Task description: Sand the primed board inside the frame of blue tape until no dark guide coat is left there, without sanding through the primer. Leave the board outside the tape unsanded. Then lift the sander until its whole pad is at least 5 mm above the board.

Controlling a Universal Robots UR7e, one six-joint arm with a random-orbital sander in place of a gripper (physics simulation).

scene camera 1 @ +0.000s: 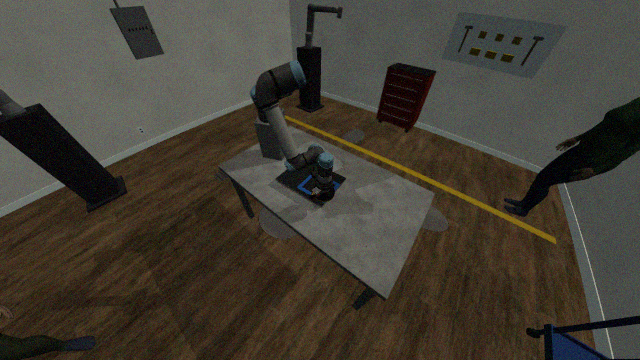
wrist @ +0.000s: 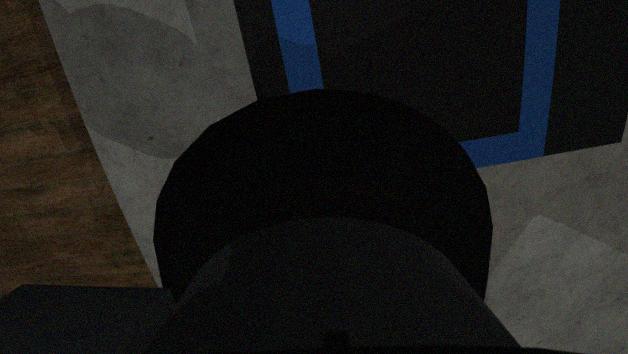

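Observation:
The dark primed board lies on the table, with a frame of blue tape near its end. The surface inside the tape looks dark brown-black in the wrist view; in the dim light I cannot tell guide coat from primer. My sander, a round black tool, is over the near corner of the tape frame and hides part of its near side and one corner. Whether its pad touches the board cannot be seen. The sander has no fingers to judge open or shut.
The grey table extends around the board. A grey pedestal block stands by the arm's base. A person stands at the right, beyond the yellow floor line. A red tool cabinet stands at the back.

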